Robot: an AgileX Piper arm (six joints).
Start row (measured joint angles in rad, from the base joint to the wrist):
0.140 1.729 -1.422 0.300 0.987 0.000
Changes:
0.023 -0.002 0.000 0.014 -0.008 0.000
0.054 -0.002 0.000 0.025 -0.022 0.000
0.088 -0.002 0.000 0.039 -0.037 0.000
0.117 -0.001 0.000 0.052 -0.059 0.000
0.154 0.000 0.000 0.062 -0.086 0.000
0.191 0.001 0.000 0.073 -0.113 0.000
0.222 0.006 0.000 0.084 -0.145 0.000
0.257 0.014 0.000 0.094 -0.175 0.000
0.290 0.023 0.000 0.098 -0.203 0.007
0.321 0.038 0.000 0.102 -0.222 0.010
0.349 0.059 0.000 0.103 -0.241 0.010
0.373 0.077 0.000 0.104 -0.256 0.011
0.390 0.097 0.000 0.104 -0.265 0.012
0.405 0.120 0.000 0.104 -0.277 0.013
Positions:
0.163 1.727 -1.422 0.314 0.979 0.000
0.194 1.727 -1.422 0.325 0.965 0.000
0.228 1.727 -1.422 0.339 0.950 0.000
0.257 1.728 -1.422 0.352 0.928 0.000
0.294 1.729 -1.422 0.362 0.901 0.000
0.331 1.730 -1.422 0.373 0.874 0.000
0.362 1.735 -1.422 0.384 0.842 0.000
0.397 1.743 -1.422 0.394 0.812 0.000
0.430 1.752 -1.422 0.398 0.784 0.007
0.461 1.767 -1.422 0.402 0.765 0.010
0.489 1.788 -1.422 0.403 0.746 0.010
0.513 1.806 -1.422 0.404 0.731 0.011
0.530 1.826 -1.422 0.404 0.722 0.012
0.545 1.849 -1.422 0.404 0.710 0.013

